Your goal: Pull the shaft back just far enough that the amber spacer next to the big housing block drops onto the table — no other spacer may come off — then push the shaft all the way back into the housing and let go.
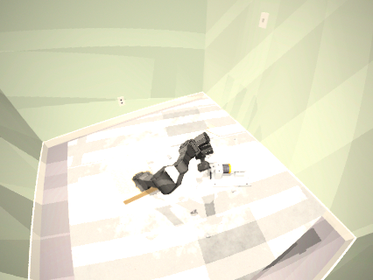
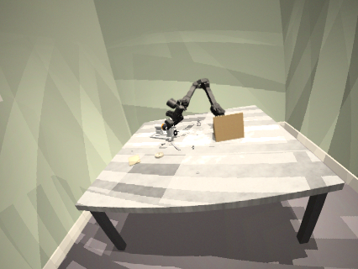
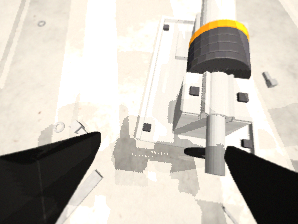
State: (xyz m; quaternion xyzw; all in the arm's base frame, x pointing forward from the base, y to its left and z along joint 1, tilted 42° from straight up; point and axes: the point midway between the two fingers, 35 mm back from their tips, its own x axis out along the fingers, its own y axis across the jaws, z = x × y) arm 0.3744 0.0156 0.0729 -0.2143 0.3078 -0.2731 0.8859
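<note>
My gripper tip is 70 mm to the left of the dark spacer, 50 mm short of it and 10 mm above it. Also, from my gripper tip: grey shaft: 70 mm to the right, 50 mm ahead, 10 mm below.
</note>
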